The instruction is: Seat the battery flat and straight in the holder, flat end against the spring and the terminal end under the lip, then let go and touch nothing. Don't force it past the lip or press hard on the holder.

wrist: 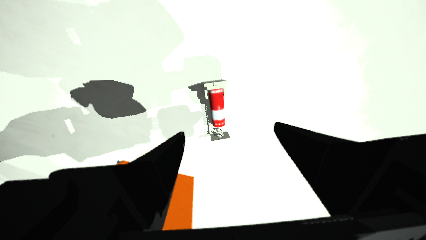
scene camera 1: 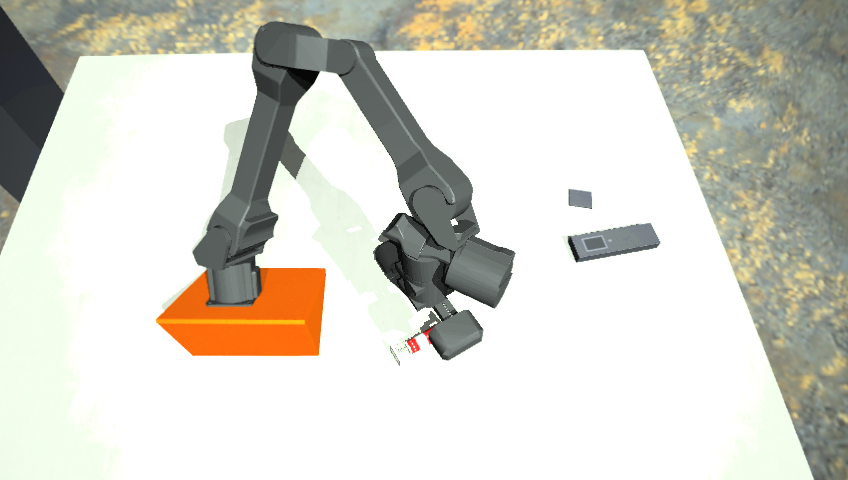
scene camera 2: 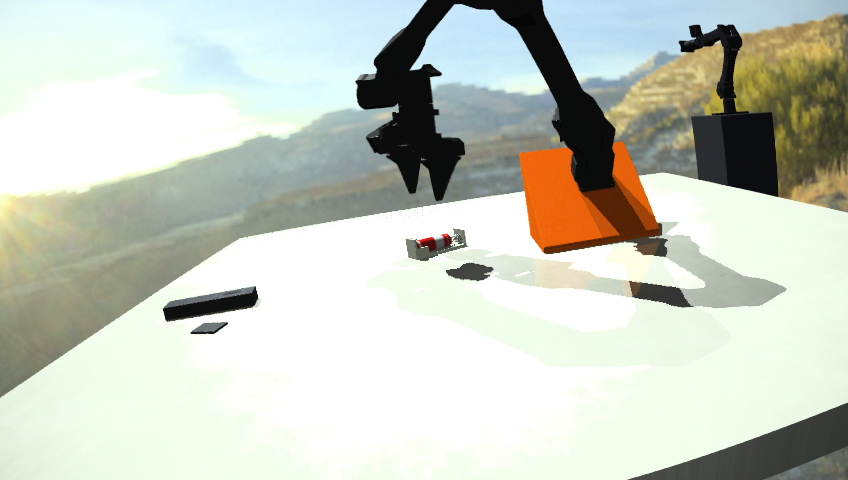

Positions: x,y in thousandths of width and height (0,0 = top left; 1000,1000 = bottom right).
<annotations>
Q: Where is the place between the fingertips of my gripper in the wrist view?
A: At 536,548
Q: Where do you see a dark remote-like bar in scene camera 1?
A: At 723,505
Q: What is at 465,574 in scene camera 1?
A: My gripper.
</annotations>
